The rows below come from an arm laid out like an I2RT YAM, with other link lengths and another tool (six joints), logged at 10 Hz.
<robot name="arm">
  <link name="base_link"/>
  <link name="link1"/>
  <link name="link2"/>
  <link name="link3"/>
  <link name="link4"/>
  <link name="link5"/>
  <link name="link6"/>
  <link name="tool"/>
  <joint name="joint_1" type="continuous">
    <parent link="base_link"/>
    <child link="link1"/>
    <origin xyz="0 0 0.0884"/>
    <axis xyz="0 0 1"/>
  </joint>
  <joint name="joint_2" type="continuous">
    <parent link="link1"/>
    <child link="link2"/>
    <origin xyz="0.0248 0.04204 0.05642"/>
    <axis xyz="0 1 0"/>
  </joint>
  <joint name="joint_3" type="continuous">
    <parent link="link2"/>
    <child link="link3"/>
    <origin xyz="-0.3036 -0.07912 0"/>
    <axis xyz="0 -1 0"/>
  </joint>
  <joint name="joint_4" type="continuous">
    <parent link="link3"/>
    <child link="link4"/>
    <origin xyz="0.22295 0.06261 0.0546"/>
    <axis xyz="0 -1 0"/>
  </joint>
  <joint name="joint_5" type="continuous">
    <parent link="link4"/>
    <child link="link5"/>
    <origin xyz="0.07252 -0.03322 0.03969"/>
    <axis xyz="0 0 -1"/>
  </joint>
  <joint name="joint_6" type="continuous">
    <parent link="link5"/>
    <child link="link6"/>
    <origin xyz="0.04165 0 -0.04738"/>
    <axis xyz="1 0 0"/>
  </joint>
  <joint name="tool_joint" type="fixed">
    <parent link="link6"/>
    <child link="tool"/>
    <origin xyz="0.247 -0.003 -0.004" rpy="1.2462 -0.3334 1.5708"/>
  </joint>
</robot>
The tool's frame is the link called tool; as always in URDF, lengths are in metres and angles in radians. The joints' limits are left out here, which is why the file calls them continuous.
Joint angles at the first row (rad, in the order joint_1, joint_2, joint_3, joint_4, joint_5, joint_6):
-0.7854 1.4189 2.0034 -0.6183 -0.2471 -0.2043
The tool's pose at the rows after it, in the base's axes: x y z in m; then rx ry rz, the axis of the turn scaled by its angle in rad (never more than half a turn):
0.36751 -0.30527 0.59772 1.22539 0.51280 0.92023
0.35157 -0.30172 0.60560 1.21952 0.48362 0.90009
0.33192 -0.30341 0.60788 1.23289 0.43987 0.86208
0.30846 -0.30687 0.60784 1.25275 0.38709 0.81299
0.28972 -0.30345 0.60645 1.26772 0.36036 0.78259
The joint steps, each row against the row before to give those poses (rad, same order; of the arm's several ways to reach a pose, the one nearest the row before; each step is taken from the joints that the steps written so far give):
0.0000 -0.0307 0.0039 -0.0247 0.0541 0.0011
0.0002 -0.0320 0.0018 -0.0201 0.0310 0.0071
0.0002 -0.0290 0.0040 -0.0338 0.0533 0.0126
-0.0002 -0.0299 0.0049 -0.0413 0.0659 0.0152
-0.0002 -0.0302 0.0055 -0.0449 0.0373 0.0070

